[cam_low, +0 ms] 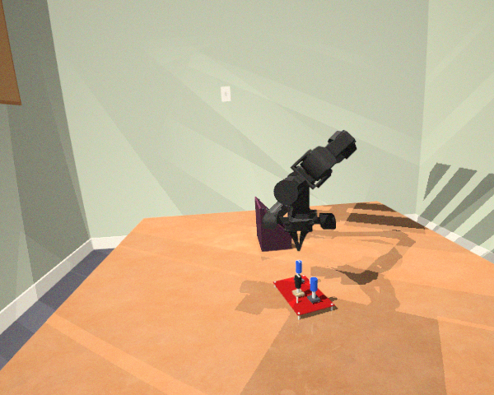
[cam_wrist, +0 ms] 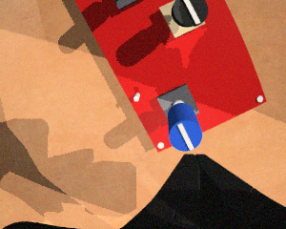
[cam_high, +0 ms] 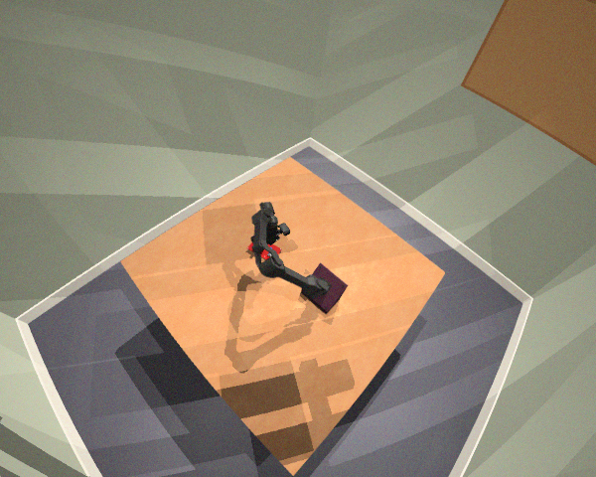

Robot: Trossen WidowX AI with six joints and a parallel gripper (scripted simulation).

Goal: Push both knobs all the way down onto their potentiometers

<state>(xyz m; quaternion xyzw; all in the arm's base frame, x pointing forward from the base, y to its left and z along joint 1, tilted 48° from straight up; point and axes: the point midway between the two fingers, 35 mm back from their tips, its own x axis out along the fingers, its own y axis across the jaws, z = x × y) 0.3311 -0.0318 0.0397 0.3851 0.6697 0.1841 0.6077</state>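
Now: gripper tip 5 cm above the blue knob. Round my gripper tip: black slotted knob (6 cm ahead, 2 cm to the right, 5 cm below).
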